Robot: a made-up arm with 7 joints. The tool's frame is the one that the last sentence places.
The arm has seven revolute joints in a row. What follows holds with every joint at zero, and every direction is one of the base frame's.
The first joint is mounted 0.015 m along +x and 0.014 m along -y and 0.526 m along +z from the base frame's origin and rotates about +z.
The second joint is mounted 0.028 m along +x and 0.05 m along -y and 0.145 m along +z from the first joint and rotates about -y.
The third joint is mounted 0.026 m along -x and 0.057 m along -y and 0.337 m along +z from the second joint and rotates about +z.
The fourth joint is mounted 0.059 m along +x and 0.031 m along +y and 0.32 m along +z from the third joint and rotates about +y.
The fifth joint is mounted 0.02 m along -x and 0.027 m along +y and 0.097 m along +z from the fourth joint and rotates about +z.
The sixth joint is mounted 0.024 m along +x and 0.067 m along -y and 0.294 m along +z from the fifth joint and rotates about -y.
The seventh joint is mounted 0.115 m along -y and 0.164 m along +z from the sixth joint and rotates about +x.
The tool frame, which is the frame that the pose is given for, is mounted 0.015 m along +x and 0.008 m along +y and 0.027 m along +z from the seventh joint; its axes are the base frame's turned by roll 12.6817, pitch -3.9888 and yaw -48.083 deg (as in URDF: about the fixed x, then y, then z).
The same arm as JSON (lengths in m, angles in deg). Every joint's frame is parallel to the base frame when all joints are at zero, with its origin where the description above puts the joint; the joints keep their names.
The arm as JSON. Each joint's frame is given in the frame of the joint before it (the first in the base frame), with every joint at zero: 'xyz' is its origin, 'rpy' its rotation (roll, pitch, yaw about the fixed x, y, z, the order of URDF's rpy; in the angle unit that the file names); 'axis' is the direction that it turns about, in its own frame. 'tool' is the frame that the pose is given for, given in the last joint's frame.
{"units": {"length": "m", "angle": "deg"}, "joints": [{"name": "joint 1", "type": "revolute", "origin": {"xyz": [0.015, -0.014, 0.526], "rpy": [0.0, 0.0, 0.0]}, "axis": [0.0, 0.0, 1.0]}, {"name": "joint 2", "type": "revolute", "origin": {"xyz": [0.028, -0.05, 0.145], "rpy": [0.0, 0.0, 0.0]}, "axis": [0.0, -1.0, 0.0]}, {"name": "joint 3", "type": "revolute", "origin": {"xyz": [-0.026, -0.057, 0.337], "rpy": [0.0, 0.0, 0.0]}, "axis": [0.0, 0.0, 1.0]}, {"name": "joint 4", "type": "revolute", "origin": {"xyz": [0.059, 0.031, 0.32], "rpy": [0.0, 0.0, 0.0]}, "axis": [0.0, 1.0, 0.0]}, {"name": "joint 5", "type": "revolute", "origin": {"xyz": [-0.02, 0.027, 0.097], "rpy": [0.0, 0.0, 0.0]}, "axis": [0.0, 0.0, 1.0]}, {"name": "joint 6", "type": "revolute", "origin": {"xyz": [0.024, -0.067, 0.294], "rpy": [0.0, 0.0, 0.0]}, "axis": [0.0, -1.0, 0.0]}, {"name": "joint 7", "type": "revolute", "origin": {"xyz": [0.0, -0.115, 0.164], "rpy": [0.0, 0.0, 0.0]}, "axis": [1.0, 0.0, 0.0]}], "tool": {"origin": {"xyz": [0.015, 0.008, 0.027], "rpy": [12.68, -3.99, -48.08]}}}
